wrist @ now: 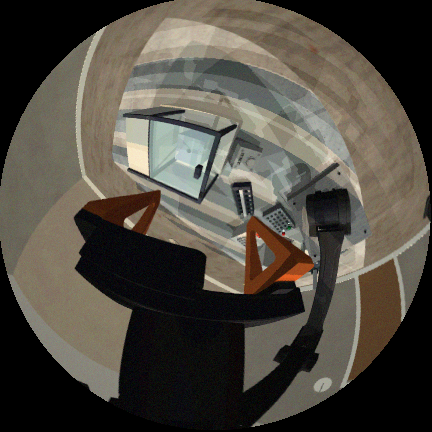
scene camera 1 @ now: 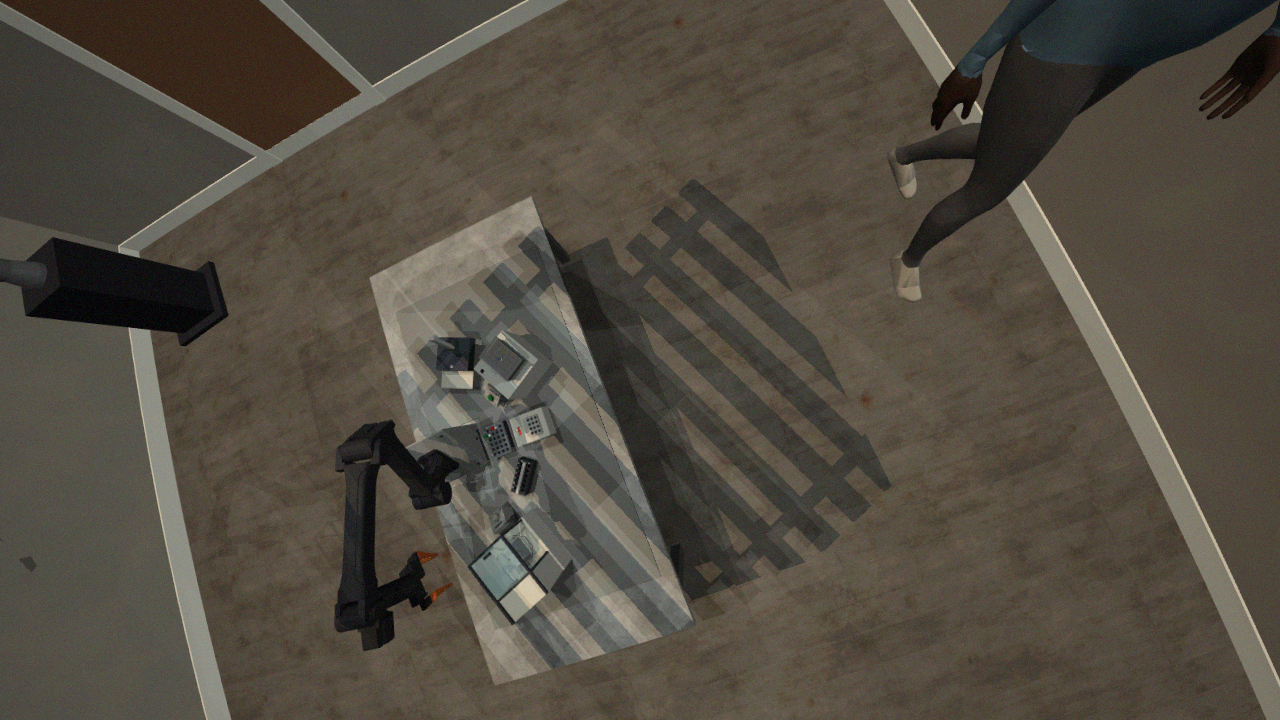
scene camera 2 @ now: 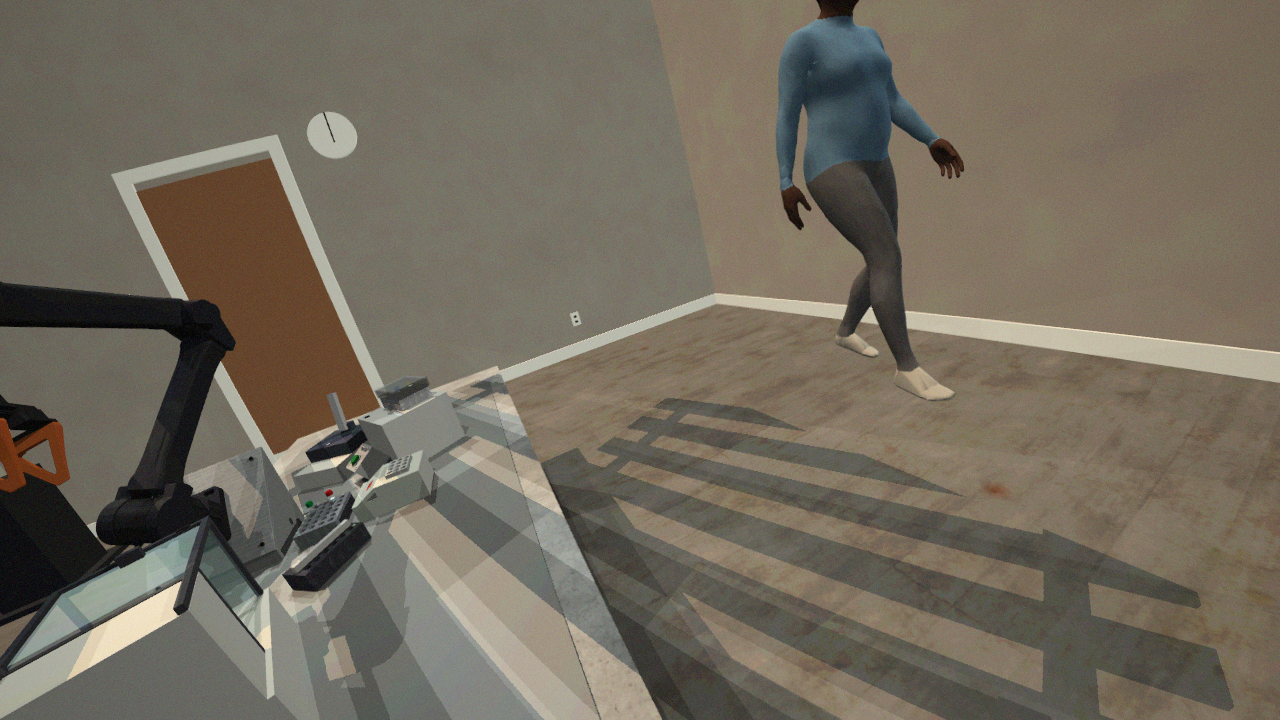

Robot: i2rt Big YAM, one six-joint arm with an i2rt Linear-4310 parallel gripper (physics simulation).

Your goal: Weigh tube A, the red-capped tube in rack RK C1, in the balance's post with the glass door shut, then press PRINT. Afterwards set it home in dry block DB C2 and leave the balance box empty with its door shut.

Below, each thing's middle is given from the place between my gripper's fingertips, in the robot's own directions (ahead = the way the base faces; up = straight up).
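From the grey box (scene camera 2: 413, 418), my hand is a long way to the right, well short of it and a good way above it.
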